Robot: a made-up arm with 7 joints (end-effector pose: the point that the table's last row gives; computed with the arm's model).
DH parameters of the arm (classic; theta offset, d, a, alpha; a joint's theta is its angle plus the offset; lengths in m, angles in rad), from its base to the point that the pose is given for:
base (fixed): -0.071 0 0 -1.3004
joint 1: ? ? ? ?
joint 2: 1.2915 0 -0.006 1.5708
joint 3: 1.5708 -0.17 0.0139 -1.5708
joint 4: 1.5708 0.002 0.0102 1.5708
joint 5: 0 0.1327 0.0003 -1.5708
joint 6: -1.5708 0 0.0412 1.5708
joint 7: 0 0.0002 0 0
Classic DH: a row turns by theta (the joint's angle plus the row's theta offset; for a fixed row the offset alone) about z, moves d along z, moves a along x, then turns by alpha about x.
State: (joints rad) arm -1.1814 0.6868 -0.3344 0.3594 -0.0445 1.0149 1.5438
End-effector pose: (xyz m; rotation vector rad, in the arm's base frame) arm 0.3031 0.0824 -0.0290 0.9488 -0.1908 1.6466
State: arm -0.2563 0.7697 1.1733 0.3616 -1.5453 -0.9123 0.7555
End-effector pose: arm 0.0507 0.3035 -0.0583 -1.2792 -1.5344 1.6893
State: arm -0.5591 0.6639 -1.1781 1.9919 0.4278 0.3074 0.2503
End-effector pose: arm 0.0791 0.2752 -0.2010 2.3204 1.6821 -0.0423
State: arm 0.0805 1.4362 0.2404 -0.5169 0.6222 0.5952 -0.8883
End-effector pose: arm 0.1672 0.1488 -0.0097 1.8191 0.7793 -0.2863
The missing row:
joint 1: -1.3111 0.0235 -0.0088 -1.5708
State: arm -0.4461 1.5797 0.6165 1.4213 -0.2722 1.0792 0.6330
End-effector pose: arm 0.0415 0.3500 -0.0061 0.0989 1.2799 2.0520
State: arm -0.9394 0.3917 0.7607 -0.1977 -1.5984 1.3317 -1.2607
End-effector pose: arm 0.2105 0.1138 0.0059 -0.6960 -0.5898 -2.1451
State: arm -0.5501 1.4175 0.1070 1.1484 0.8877 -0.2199 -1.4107
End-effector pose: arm 0.1409 0.3349 -0.0180 0.8907 1.8681 -0.4634
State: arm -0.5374 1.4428 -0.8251 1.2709 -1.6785 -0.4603 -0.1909
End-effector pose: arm 0.1165 0.3421 -0.0475 0.4148 0.0833 0.7797
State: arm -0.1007 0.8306 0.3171 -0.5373 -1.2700 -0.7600 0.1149
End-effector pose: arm 0.1398 0.1415 -0.0231 -0.5451 -1.0953 -0.0542
